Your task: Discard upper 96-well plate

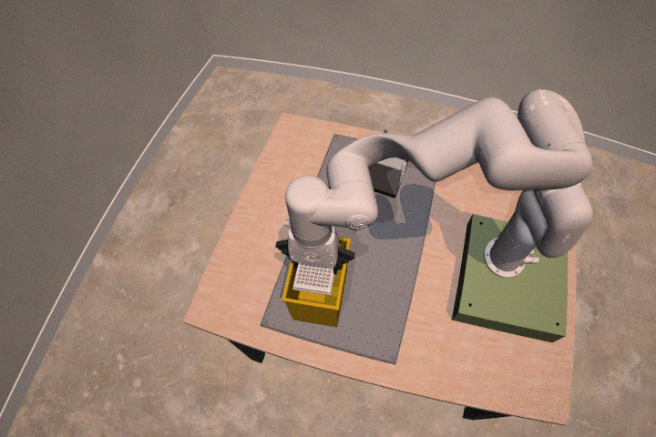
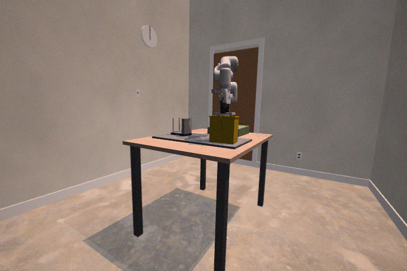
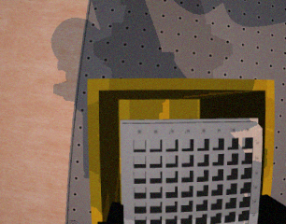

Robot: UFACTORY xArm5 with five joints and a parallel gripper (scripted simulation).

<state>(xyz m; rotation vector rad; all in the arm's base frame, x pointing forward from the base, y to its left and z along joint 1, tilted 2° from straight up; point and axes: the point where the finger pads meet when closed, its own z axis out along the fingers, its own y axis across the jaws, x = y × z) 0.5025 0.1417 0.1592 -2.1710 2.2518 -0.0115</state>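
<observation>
Now: the 96-well plate 1 cm below my hand. From my hand the other things lie so: yellow plastics bin W1: 12 cm below.
</observation>
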